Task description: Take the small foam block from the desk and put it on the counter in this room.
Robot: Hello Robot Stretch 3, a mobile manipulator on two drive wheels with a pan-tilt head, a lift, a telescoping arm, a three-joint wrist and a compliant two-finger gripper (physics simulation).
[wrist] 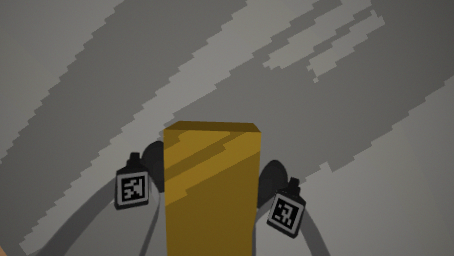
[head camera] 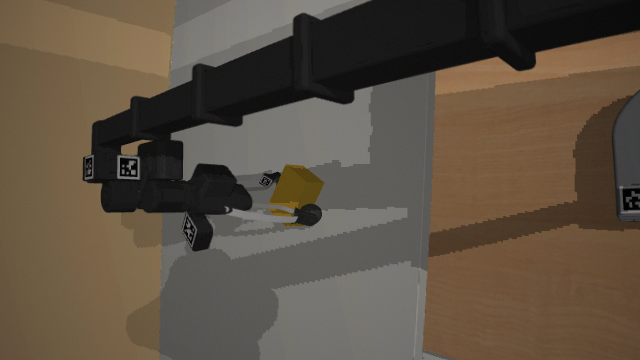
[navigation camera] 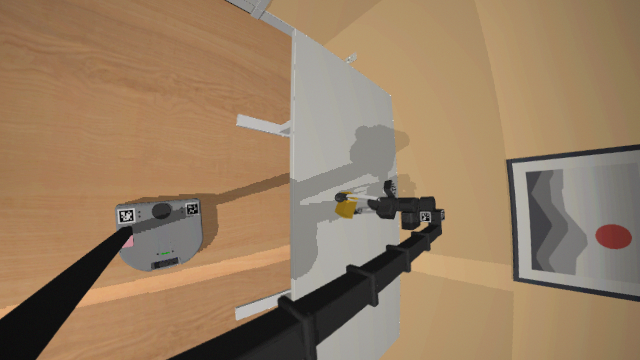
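Where they show: gripper, fingertip midpoint: [head camera: 303, 197] [navigation camera: 342, 204]; robot's base, link origin: [navigation camera: 161, 210].
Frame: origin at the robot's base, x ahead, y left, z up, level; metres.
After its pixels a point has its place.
Note:
The small yellow foam block [head camera: 299, 182] @(x -0.045, y -0.560, z 0.765 m) [navigation camera: 345, 210] @(x -0.040, y -0.557, z 0.766 m) [wrist: 210, 227] is upright at the grey-white desk [head camera: 340, 320] @(x 0.188, y -0.515, z 0.720 m) [navigation camera: 325, 100] @(x 0.409, y -0.547, z 0.720 m) [wrist: 400, 210]; its lower end is out of the wrist view, and I cannot tell whether it touches the desk top. My gripper [head camera: 290, 196] @(x -0.021, y -0.595, z 0.720 m) [navigation camera: 349, 204] @(x -0.021, y -0.595, z 0.720 m) [wrist: 214, 169] @(x -0.021, y -0.595, z 0.720 m) is shut on the block, with one dark fingertip pressed against each side in the wrist view. In the head view, the near fingertip covers a lower corner of the block. I cannot make out a counter in these views.
My telescoping arm [head camera: 250, 85] @(x -0.096, y -0.303, z 1.076 m) [navigation camera: 340, 295] @(x -0.084, y -0.173, z 1.075 m) reaches over the desk. The beige wall [head camera: 75, 200] @(x -0.031, y -1.160, z 0.932 m) [navigation camera: 450, 125] @(x 0.328, y -1.182, z 1.034 m) stands behind the desk, with a framed picture [navigation camera: 537, 225] @(x -0.184, y -1.127, z 1.344 m) on it. My base [navigation camera: 165, 235] @(x -0.109, y -0.007, z 0.160 m) stands on the wooden floor [head camera: 500, 300] @(x 0.282, y -0.501, z 0.001 m) [navigation camera: 150, 100] @(x 0.589, y 0.041, z 0.000 m).

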